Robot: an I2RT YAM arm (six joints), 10 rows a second.
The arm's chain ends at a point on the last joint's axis. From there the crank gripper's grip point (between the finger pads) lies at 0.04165 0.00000 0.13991 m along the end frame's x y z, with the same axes.
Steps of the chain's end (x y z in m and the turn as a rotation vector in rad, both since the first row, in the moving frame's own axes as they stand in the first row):
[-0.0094, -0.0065, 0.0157, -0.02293, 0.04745, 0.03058]
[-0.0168, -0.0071, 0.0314, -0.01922, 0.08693, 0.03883]
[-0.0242, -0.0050, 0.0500, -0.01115, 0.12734, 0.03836]
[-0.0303, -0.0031, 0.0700, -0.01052, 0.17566, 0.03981]
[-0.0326, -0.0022, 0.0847, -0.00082, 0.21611, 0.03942]
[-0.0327, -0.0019, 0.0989, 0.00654, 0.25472, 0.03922]
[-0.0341, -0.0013, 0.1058, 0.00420, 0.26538, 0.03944]
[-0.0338, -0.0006, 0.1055, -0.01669, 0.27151, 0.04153]
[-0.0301, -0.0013, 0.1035, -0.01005, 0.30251, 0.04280]
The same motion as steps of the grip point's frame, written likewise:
[-0.0029, -0.0019, 0.0135, -0.02293, 0.04745, 0.03058]
[-0.0049, -0.0026, 0.0272, -0.01922, 0.08693, 0.03883]
[-0.0068, -0.0015, 0.0436, -0.01115, 0.12734, 0.03836]
[-0.0066, 0.0005, 0.0606, -0.01052, 0.17566, 0.03981]
[-0.0036, 0.0001, 0.0725, -0.00082, 0.21611, 0.03942]
[0.0012, -0.0005, 0.0839, 0.00654, 0.25472, 0.03922]
[0.0011, 0.0005, 0.0900, 0.00420, 0.26538, 0.03944]
[0.0021, 0.0041, 0.0892, -0.01669, 0.27151, 0.04153]
[0.0096, 0.0027, 0.0847, -0.01005, 0.30251, 0.04280]

